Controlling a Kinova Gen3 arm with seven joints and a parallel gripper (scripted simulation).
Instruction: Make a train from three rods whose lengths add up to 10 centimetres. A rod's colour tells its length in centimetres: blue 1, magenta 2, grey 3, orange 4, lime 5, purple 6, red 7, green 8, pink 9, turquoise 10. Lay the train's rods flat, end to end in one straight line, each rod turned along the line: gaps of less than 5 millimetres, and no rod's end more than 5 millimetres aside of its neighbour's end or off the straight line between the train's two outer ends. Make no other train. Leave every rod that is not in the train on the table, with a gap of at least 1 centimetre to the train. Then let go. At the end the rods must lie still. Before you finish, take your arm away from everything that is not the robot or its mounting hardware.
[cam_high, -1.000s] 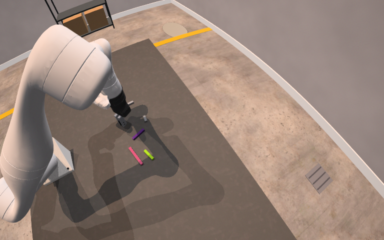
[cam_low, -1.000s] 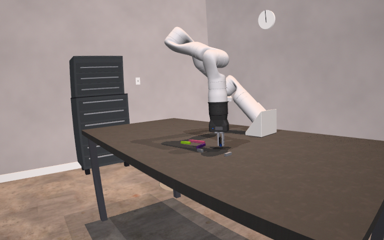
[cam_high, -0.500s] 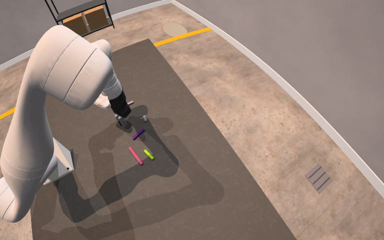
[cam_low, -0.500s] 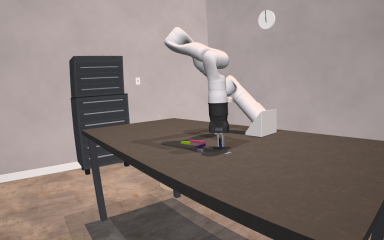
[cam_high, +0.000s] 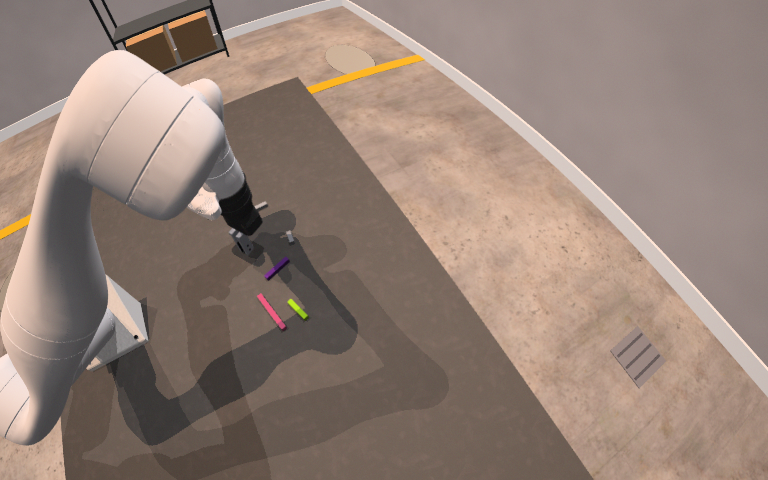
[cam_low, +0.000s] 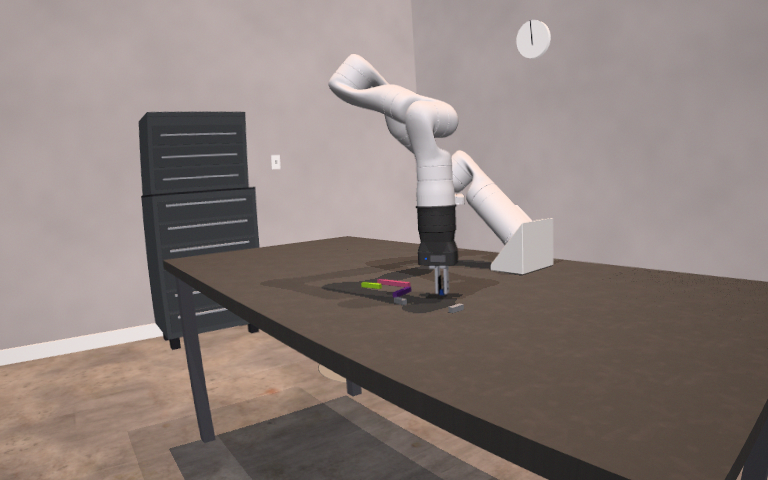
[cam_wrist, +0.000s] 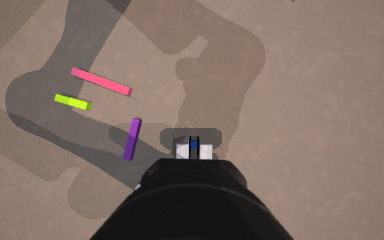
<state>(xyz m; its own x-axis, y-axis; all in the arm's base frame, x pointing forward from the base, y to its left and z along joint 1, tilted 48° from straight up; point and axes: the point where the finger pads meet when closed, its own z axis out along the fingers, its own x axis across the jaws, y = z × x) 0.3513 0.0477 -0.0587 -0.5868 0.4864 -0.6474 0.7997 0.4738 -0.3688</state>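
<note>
Now: hand 2 cm above the blue rod. Also, from my hand: lime rod (18 cm to the right, 6 cm ahead, 2 cm below); then purple rod (7 cm to the right, 5 cm ahead, 2 cm below); then pink rod (16 cm to the right, 2 cm below, 1 cm ahead).
</note>
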